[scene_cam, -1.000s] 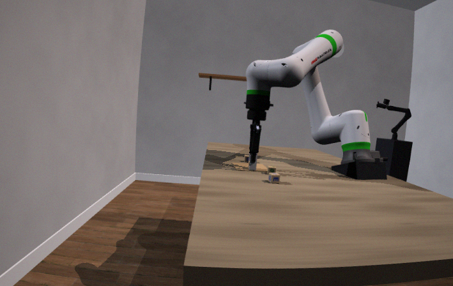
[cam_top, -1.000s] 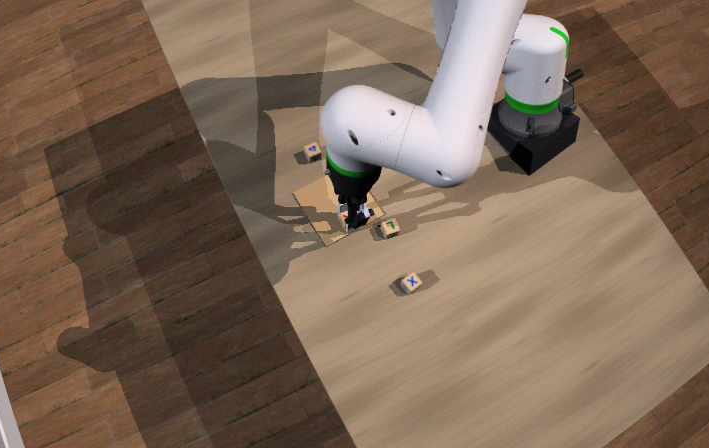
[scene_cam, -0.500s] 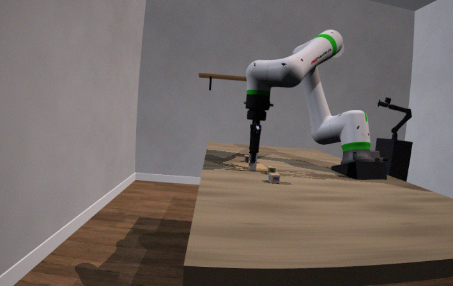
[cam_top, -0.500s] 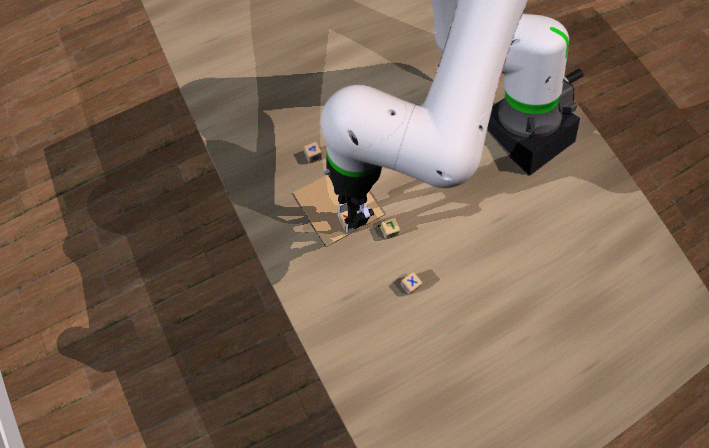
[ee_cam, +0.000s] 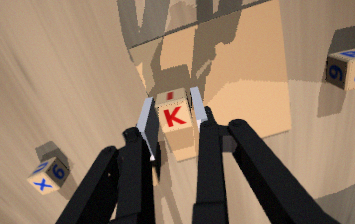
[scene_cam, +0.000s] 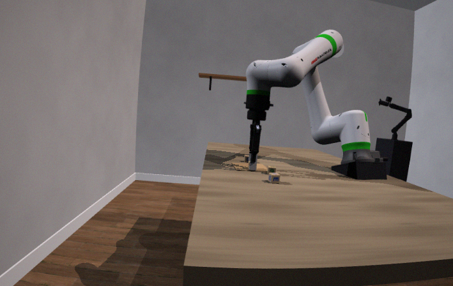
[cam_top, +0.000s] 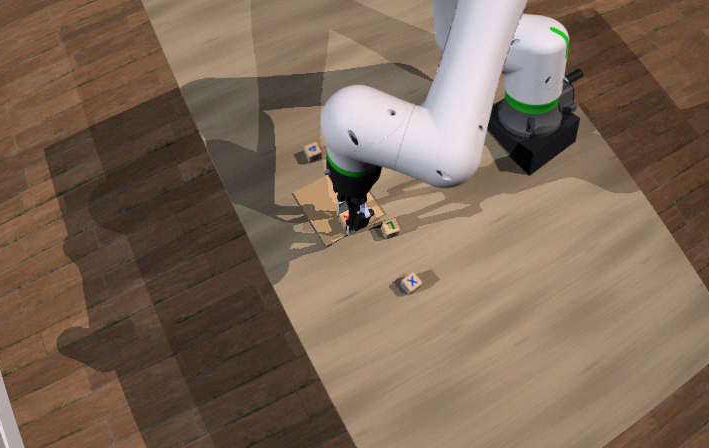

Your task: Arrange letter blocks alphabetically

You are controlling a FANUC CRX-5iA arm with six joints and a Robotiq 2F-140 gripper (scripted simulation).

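My gripper is now 20 mm above the red K block. Round my hand: 4 block (20 mm behind, 180 mm to the right, 20 mm below); then L block (60 mm behind, 60 mm to the left, 20 mm below); then tan mat (10 mm behind, 50 mm to the right, 40 mm below).
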